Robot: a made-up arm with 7 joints.
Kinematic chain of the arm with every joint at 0, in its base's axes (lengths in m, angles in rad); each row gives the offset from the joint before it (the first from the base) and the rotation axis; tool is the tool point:
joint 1: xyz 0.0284 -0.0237 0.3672 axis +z
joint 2: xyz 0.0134 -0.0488 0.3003 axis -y
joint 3: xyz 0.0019 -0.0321 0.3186 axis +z
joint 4: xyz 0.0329 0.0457 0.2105 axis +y
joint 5: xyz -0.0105 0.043 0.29 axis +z
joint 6: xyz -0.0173 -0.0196 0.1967 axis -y
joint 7: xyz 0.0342 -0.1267 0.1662 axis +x
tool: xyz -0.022 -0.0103 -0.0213
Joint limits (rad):
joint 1: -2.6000..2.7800
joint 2: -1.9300..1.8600
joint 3: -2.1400..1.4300
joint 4: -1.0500..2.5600
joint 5: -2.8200..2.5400
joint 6: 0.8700..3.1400
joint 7: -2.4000..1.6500
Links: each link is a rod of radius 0.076 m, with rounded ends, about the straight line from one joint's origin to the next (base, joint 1, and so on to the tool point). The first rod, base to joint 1, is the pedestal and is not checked.
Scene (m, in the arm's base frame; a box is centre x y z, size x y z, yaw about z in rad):
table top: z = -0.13
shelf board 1: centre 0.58 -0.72 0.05 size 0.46 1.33 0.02 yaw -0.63
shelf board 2: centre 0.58 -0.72 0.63 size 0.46 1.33 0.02 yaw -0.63
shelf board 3: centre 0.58 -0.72 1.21 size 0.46 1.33 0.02 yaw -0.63
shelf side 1: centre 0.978 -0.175 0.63 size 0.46 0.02 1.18 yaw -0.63
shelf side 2: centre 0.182 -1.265 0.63 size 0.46 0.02 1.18 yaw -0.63
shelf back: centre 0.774 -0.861 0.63 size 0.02 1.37 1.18 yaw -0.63
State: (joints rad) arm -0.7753 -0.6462 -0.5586 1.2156 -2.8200 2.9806 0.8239
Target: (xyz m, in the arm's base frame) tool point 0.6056 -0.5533 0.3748
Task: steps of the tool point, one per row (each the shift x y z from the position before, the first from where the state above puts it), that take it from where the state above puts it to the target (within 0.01 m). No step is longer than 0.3 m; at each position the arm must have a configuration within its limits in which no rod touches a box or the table.
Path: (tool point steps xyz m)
1: -0.1932 -0.1365 -0.0992
2: -0.2339 -0.0588 -0.0962
3: -0.2420 0.0288 -0.0909
4: -0.2166 0.1131 -0.0836
5: 0.1694 -0.1125 -0.0857
6: 0.2048 -0.0473 -0.0954
7: 0.2120 0.0295 -0.0999
8: 0.0885 -0.0154 0.0143
9: 0.0930 0.0166 0.0186
10: 0.0876 0.0487 0.0206
11: 0.0724 0.0779 0.0209
12: 0.0487 0.1005 0.0203

